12 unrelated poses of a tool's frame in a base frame.
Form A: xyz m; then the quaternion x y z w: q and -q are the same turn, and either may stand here.
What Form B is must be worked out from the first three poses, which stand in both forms.
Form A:
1: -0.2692 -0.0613 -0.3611 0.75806 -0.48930 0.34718 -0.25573
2: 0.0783 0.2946 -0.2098 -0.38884 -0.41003 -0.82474 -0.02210
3: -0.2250 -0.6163 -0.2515 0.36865 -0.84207 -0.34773 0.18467
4: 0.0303 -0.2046 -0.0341 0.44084 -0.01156 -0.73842 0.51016
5: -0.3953 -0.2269 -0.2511 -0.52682 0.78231 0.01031 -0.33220
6: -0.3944 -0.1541 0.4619 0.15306 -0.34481 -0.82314 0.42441
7: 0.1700 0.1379 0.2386 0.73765 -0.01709 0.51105 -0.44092
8: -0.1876 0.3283 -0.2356 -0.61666 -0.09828 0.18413 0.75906
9: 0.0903 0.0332 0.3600 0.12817 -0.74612 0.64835 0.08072
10: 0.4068 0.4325 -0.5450 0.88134 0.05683 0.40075 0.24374
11: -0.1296 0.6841 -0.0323 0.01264 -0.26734 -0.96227 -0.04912
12: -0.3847 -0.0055 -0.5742 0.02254 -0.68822 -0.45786 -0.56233
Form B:
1: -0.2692 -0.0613 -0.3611 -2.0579 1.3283 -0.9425
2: 0.0783 0.2946 -0.2098 1.2047 1.2703 2.5552
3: -0.2250 -0.6163 -0.2515 1.0391 -2.3735 -0.9801
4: 0.0303 -0.2046 -0.0341 1.0614 -0.0278 -1.7779
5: -0.3953 -0.2269 -0.2511 1.3764 -2.0439 -0.0269
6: -0.3944 -0.1541 0.4619 0.3829 -0.8625 -2.0590
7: 0.1700 0.1379 0.2386 -1.8314 0.0424 -1.2688
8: -0.1876 0.3283 -0.2356 -1.3430 -0.2140 0.4010
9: 0.0903 0.0332 0.3600 0.3832 -2.2307 1.9384
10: 0.4068 0.4325 -0.5450 2.4074 0.1552 1.0947
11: -0.1296 0.6841 -0.0323 -0.0385 0.8146 2.9320
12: -0.3847 -0.0055 -0.5742 -0.0531 1.6206 1.0782
